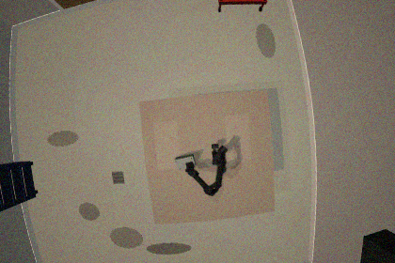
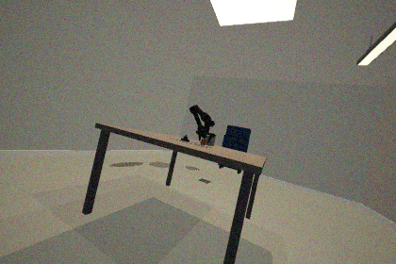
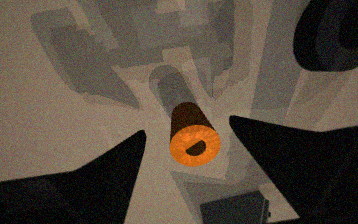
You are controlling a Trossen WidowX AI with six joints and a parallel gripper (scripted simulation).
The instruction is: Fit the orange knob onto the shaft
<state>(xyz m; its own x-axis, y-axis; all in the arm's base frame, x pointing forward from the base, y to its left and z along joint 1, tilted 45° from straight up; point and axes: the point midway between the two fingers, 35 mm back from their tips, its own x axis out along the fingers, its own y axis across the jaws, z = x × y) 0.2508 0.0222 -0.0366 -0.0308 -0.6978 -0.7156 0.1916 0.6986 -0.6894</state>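
Right now my gripper tip is right at the orange knob. The rest, counted from my gripper tip: pedestal (18 cm to the right, 4 cm ahead).
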